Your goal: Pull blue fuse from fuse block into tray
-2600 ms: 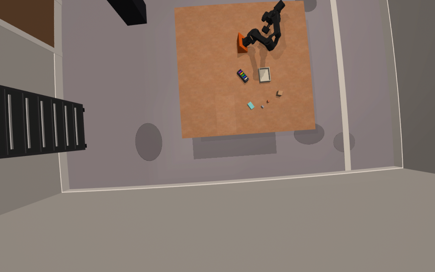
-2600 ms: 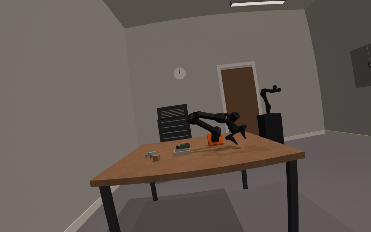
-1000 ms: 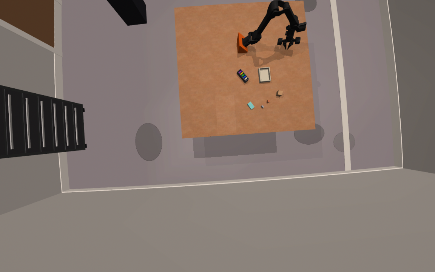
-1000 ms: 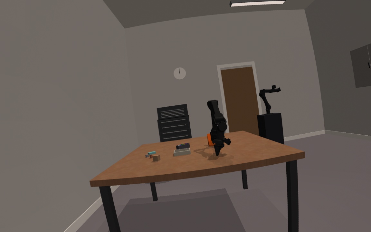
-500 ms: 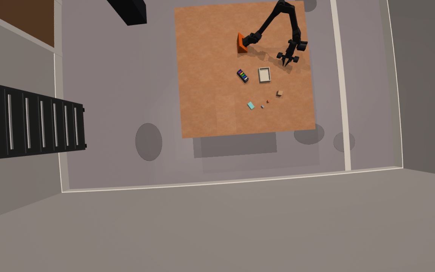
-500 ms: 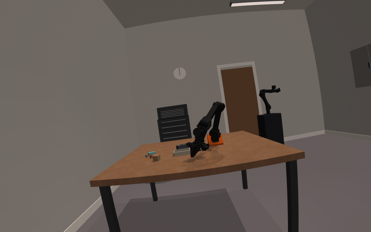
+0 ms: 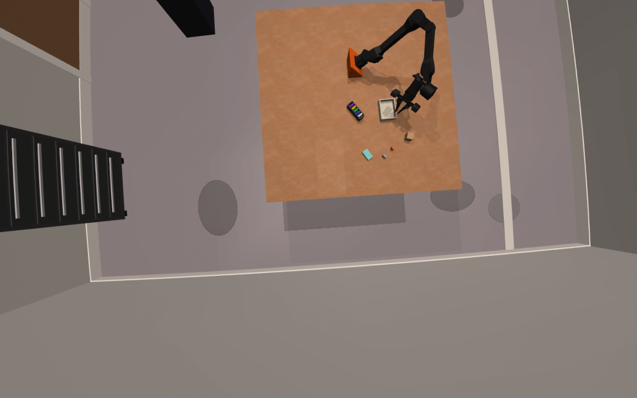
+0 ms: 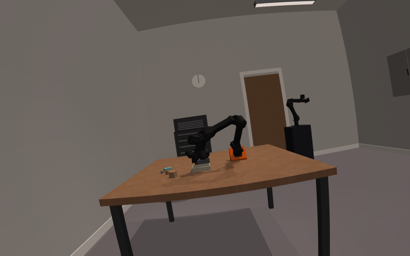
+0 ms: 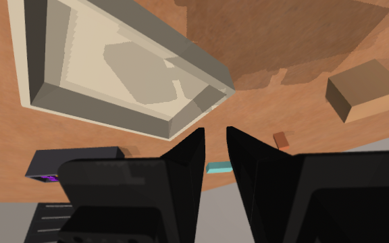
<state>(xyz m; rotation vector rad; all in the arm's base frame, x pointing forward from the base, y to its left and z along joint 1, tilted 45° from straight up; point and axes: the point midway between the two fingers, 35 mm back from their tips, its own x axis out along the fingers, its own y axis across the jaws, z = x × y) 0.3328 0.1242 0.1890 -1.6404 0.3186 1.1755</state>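
Right now the blue fuse is 30 mm behind my gripper tip, 230 mm to the right of it and 40 mm below it. From my gripper tip the other things lie so: pale tray: 50 mm behind, 40 mm to the right, 60 mm below; white fuse: 20 mm behind, 220 mm to the right, 40 mm below; green fuse: 50 mm behind, 250 mm to the right, 40 mm below.
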